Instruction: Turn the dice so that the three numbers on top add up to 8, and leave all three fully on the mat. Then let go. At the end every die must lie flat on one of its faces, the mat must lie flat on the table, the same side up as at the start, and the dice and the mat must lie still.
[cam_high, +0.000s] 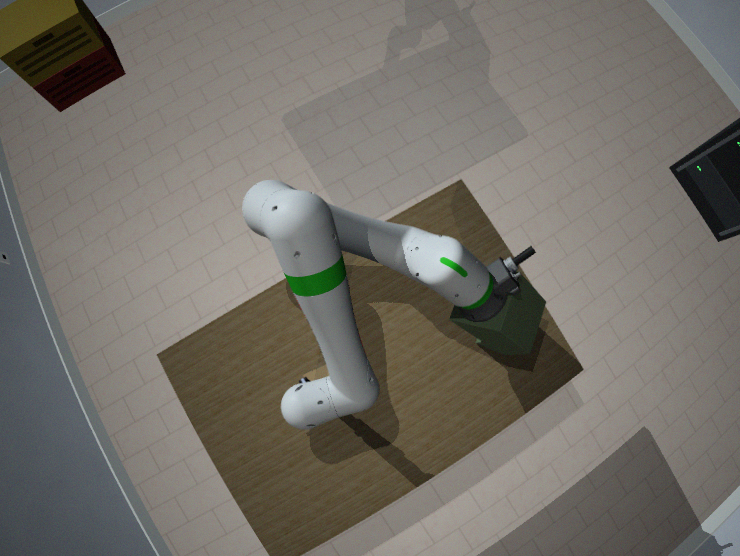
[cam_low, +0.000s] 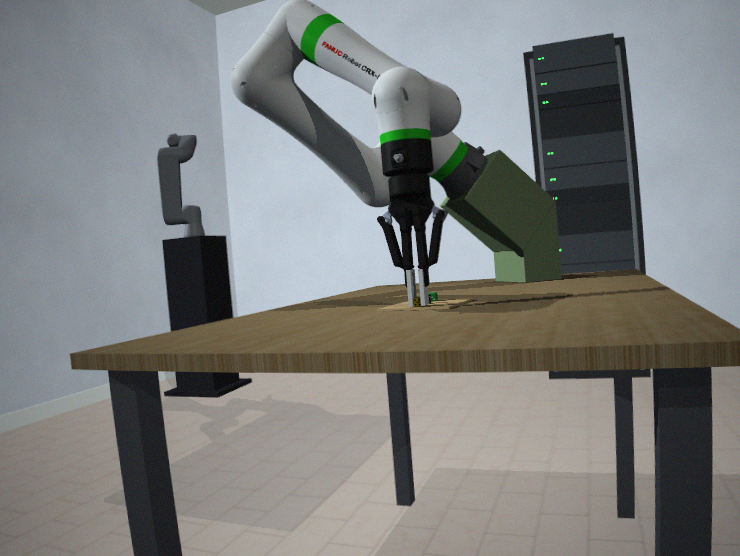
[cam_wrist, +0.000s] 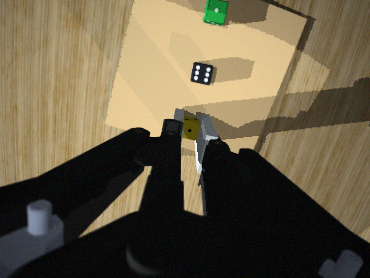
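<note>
Right now the yellow die is 3 cm below my hand. Round my hand: tan mat: 5 cm behind, 4 cm below; then black die: 5 cm behind, 3 cm below; then green die: 10 cm behind, 1 cm to the left, 3 cm below.
</note>
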